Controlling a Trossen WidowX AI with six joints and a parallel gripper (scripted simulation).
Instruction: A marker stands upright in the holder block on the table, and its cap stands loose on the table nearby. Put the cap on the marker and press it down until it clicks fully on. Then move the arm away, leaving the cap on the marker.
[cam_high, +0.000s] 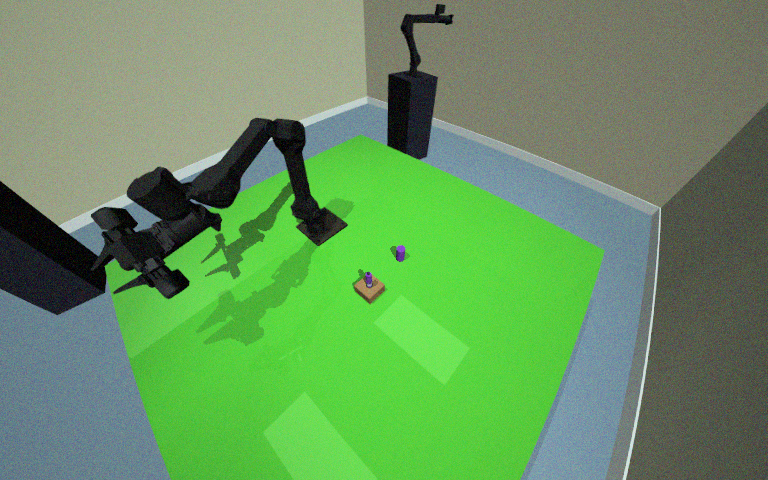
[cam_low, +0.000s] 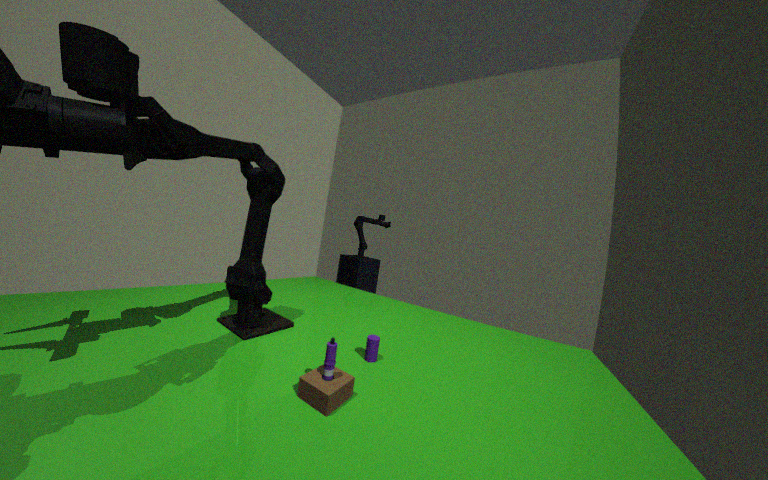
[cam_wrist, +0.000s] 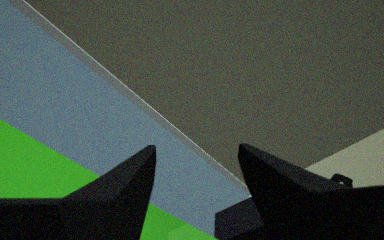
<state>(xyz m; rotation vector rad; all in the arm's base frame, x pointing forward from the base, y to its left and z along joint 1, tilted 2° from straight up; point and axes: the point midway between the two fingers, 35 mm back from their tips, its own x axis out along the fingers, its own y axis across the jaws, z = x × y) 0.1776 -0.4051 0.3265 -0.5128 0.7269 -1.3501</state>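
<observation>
Now: gripper tip 9 cm short of the purple cap, 62 cm to the right of it and 28 cm above it.
</observation>
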